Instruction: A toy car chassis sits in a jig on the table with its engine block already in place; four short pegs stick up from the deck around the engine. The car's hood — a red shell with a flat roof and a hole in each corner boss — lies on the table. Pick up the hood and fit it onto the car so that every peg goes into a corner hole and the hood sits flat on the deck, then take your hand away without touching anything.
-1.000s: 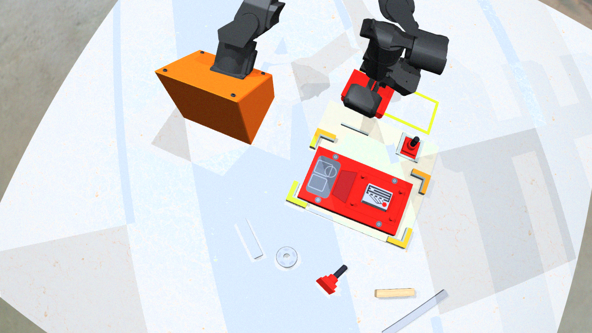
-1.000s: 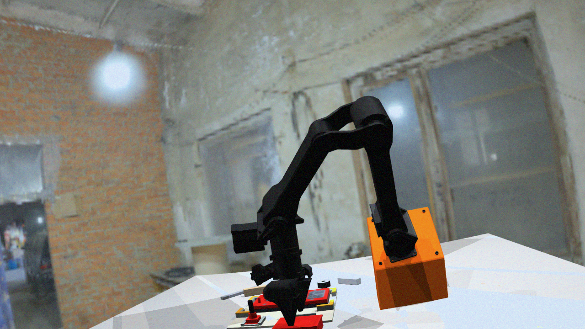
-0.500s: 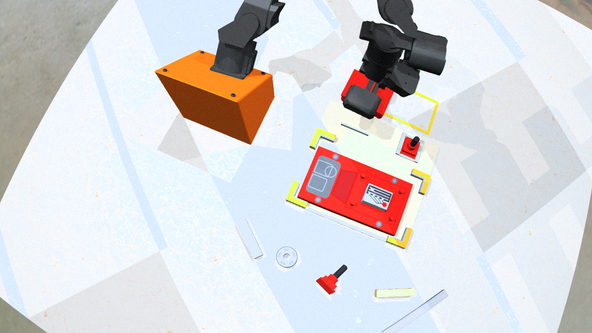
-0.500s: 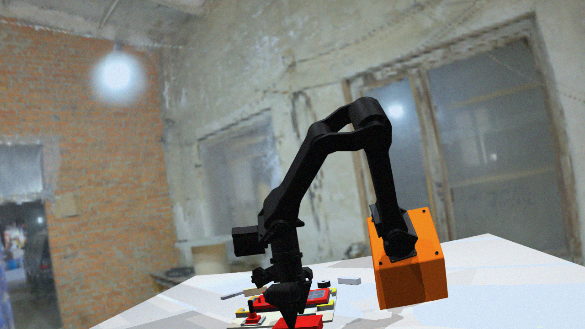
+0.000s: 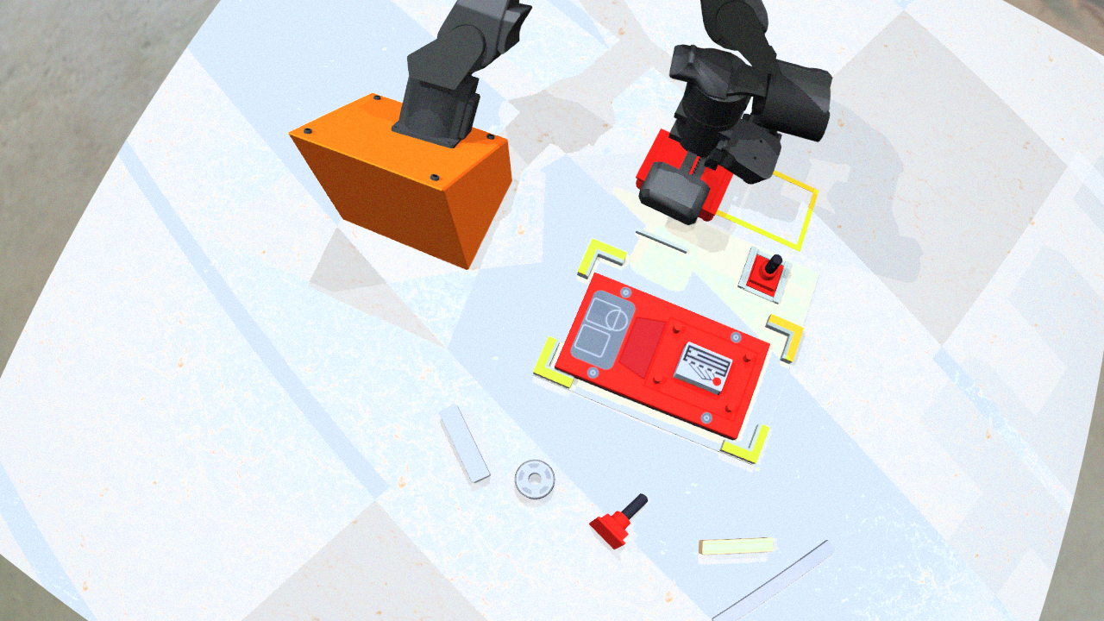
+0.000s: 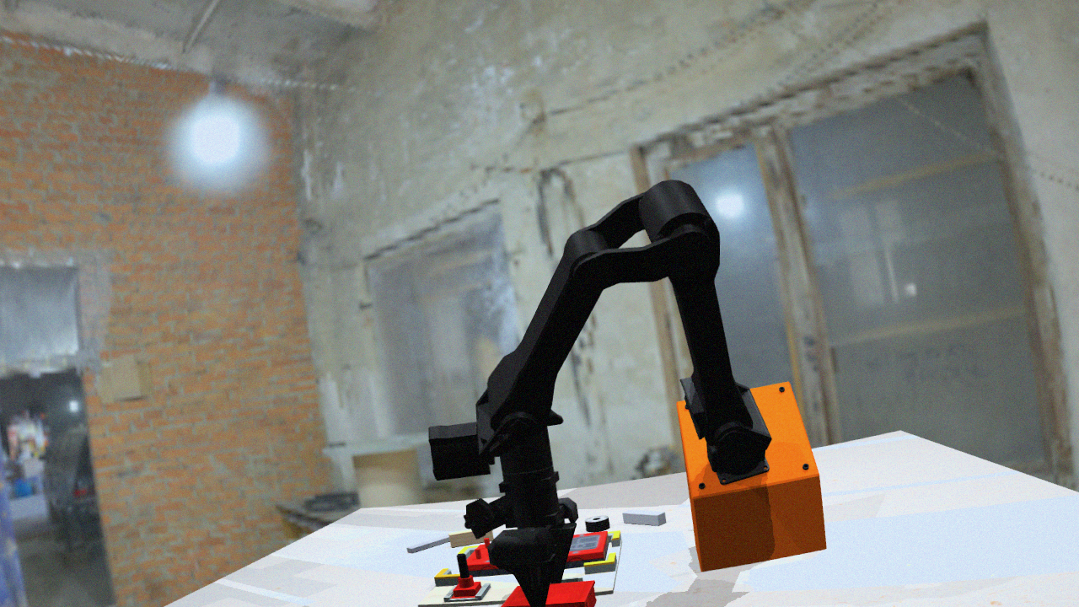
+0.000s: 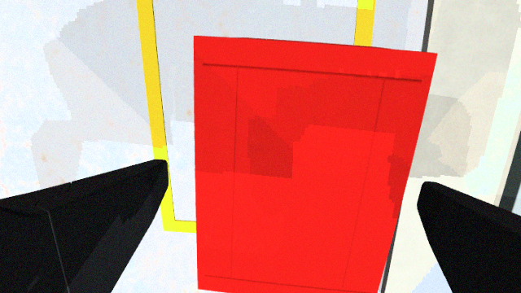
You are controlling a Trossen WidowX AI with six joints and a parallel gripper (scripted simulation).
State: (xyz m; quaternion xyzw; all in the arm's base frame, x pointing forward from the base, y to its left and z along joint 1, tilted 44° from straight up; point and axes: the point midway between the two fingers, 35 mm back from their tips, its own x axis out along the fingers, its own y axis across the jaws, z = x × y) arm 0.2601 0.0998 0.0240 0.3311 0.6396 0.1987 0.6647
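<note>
The red hood lies right at my gripper tip. Also, from my gripper tip: long grey strip 410 mm to the right, 210 mm ahead, 20 mm below; wooden block 380 mm to the right, 160 mm ahead, 10 mm below.
</note>
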